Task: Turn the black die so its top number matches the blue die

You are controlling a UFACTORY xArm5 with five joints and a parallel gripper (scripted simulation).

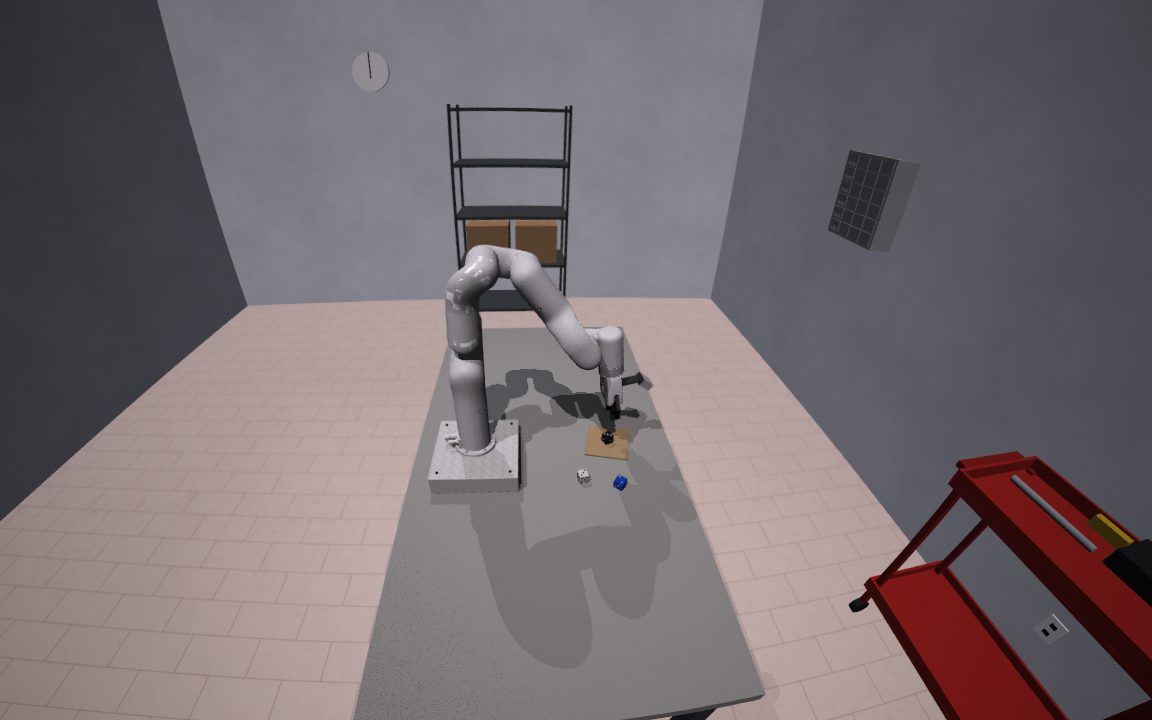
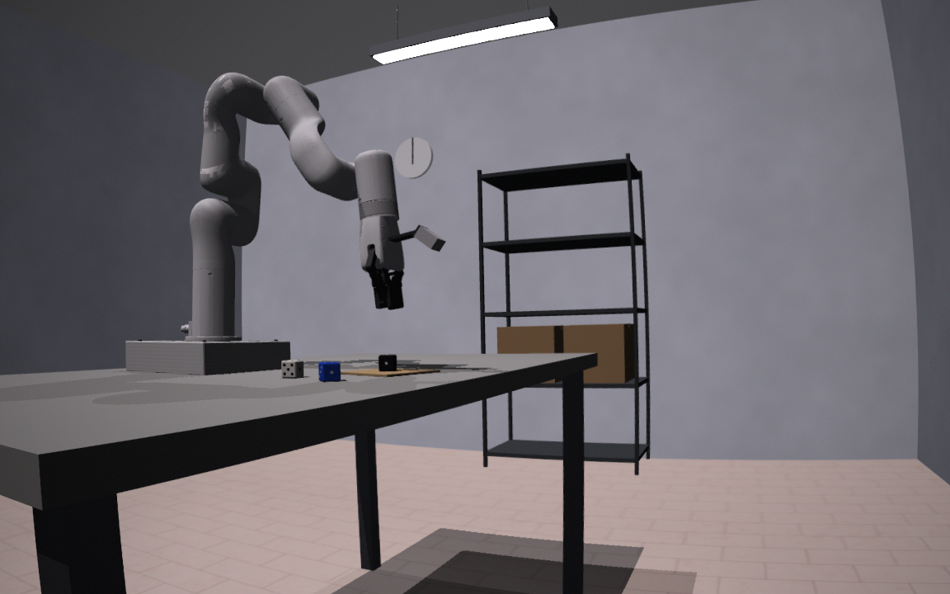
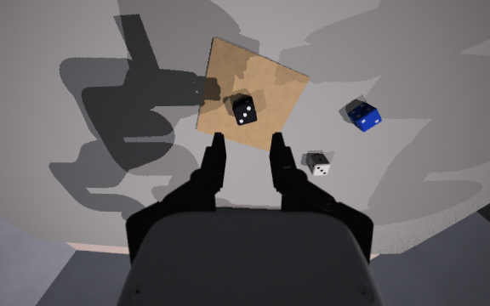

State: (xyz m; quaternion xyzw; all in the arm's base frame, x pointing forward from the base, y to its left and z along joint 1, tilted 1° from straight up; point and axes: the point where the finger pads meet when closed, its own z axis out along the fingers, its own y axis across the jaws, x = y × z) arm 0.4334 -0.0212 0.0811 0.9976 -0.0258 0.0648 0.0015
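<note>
Now: the black die 120 mm below my hand and 10 mm behind it. From my hand the other things lie so: blue die: 190 mm to the right, 130 mm below, 30 mm behind; white die: 140 mm to the right, 130 mm below, 130 mm behind; tan mat: 140 mm below.
</note>
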